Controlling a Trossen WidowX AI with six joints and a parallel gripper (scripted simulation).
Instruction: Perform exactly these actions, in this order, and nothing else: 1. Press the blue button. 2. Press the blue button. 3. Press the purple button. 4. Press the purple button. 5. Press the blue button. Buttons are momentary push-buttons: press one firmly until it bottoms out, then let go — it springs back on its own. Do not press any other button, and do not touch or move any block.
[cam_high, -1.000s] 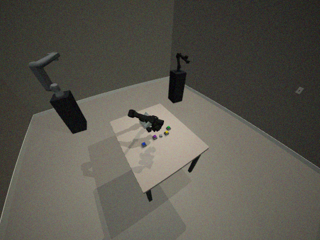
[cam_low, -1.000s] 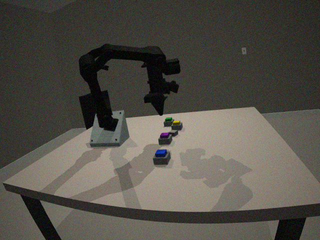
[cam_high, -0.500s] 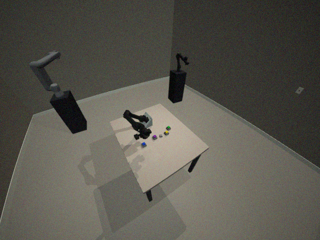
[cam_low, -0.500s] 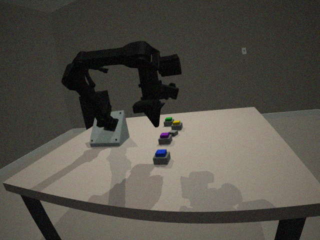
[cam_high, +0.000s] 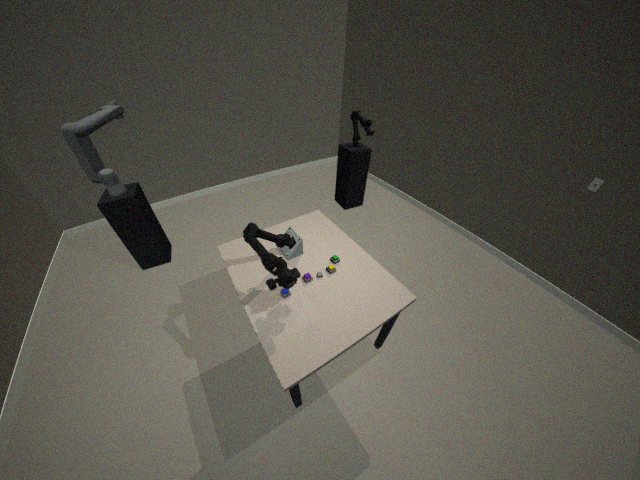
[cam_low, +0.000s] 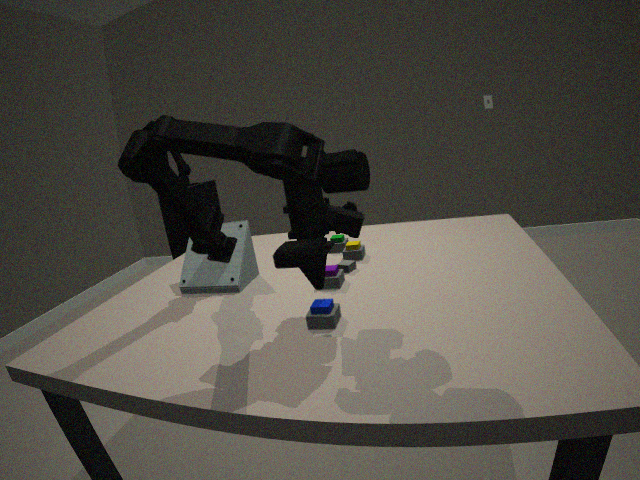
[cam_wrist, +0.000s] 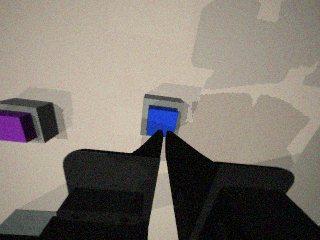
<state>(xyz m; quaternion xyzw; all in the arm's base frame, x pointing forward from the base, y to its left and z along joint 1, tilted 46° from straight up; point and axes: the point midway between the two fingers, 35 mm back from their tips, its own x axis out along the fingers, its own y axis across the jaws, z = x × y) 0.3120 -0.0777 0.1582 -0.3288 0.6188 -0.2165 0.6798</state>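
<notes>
The blue button lies 30 mm below my gripper tip. From my gripper tip the other things lie so: yellow button (50 mm behind, 330 mm to the left, 30 mm below); then purple button (50 mm behind, 160 mm to the left, 30 mm below); then small grey block (40 mm behind, 250 mm to the left, 60 mm below).
</notes>
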